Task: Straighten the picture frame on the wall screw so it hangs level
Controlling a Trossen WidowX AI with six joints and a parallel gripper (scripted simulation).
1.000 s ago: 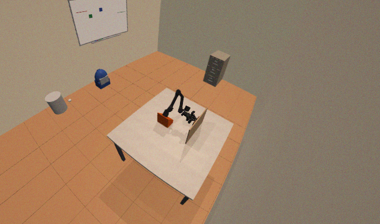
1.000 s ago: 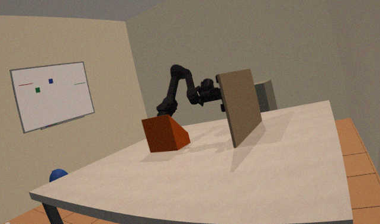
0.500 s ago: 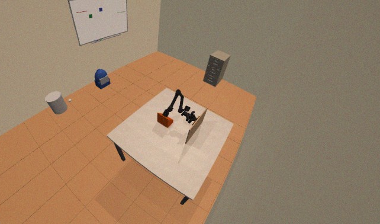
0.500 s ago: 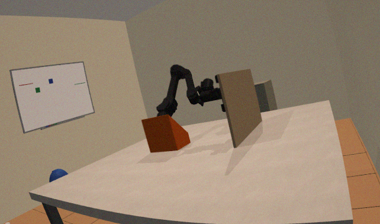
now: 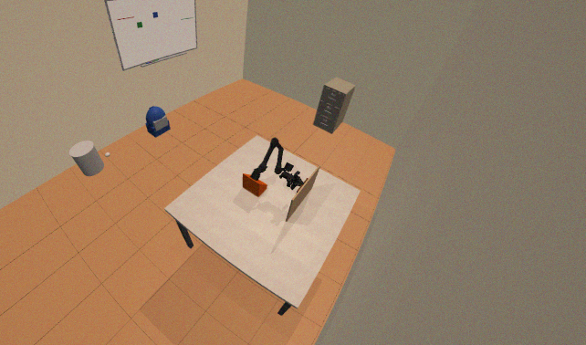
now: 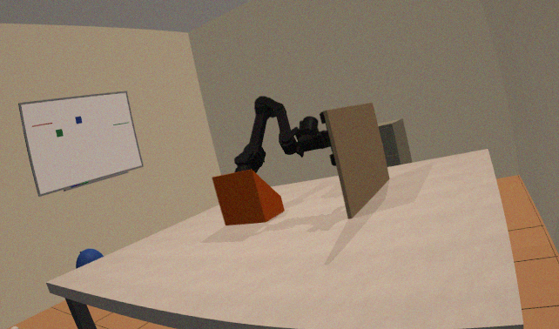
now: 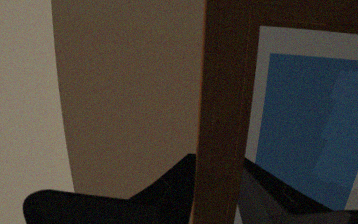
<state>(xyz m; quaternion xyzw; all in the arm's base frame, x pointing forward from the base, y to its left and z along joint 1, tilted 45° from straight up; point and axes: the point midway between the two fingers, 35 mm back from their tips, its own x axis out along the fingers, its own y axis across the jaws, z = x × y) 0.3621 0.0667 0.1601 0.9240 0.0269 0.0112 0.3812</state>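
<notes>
Right now the picture frame is 50 mm below my gripper tip. The rest, counted from my gripper tip: wall panel: 60 mm below, 20 mm to the right, 10 mm ahead.
</notes>
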